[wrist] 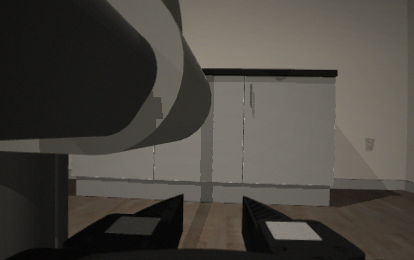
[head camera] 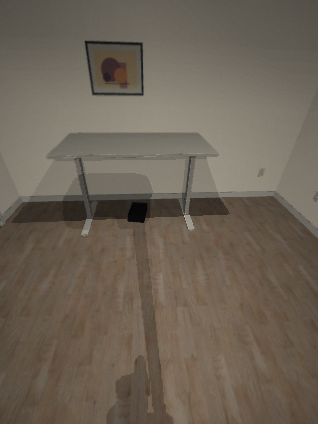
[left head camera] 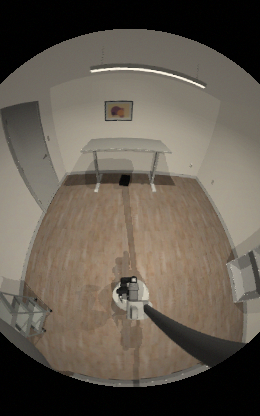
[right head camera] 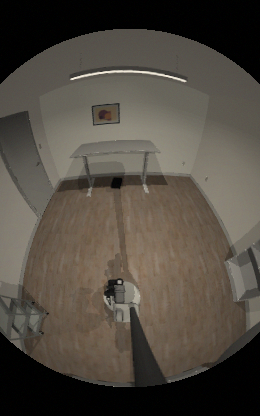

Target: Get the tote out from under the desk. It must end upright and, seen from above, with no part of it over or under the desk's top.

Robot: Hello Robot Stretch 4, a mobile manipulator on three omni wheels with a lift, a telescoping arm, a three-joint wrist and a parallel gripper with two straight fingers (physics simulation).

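The black tote is on the floor under the desk, between its two legs and left of the middle. The desk has a pale grey top and two metal legs with white feet, and stands near the far wall. My gripper is open in the wrist view, with a gap between its two fingers and nothing held. It is at the robot's base, far across the room from the tote. The tote does not show in the wrist view.
A grey cart stands at the left. A pale open-topped unit stands by the right wall. A white cabinet with a dark top stands against a wall in the wrist view. A door is at the left.
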